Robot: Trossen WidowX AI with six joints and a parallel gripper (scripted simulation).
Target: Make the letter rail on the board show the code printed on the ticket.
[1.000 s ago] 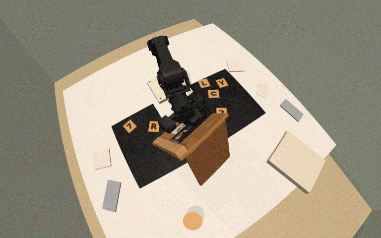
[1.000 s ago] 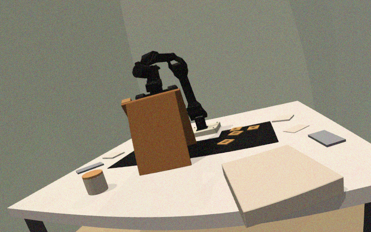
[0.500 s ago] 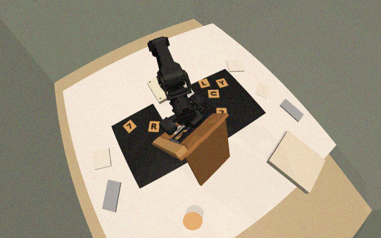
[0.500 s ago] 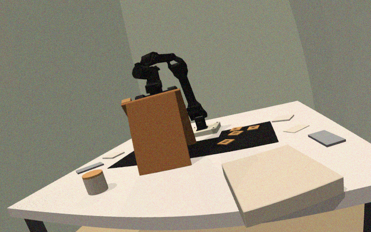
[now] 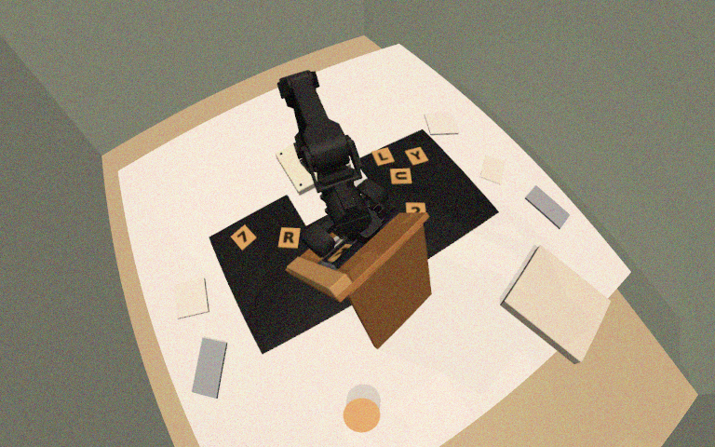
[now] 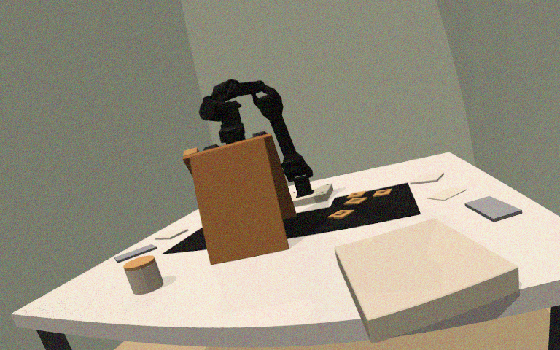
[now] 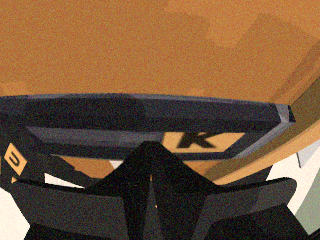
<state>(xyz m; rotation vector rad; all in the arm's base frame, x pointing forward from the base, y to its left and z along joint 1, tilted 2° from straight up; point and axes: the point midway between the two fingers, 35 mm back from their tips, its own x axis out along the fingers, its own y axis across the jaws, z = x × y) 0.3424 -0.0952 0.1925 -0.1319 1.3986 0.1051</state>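
The k tile lies 1 cm ahead of my gripper tip, 3 cm to the right of it and 1 cm below it. Round my gripper tip: letter tile (4 cm behind, 24 cm to the left, 18 cm below); black mat (14 cm behind, 8 cm to the left, 18 cm below); white ticket (6 cm behind, 9 cm below).
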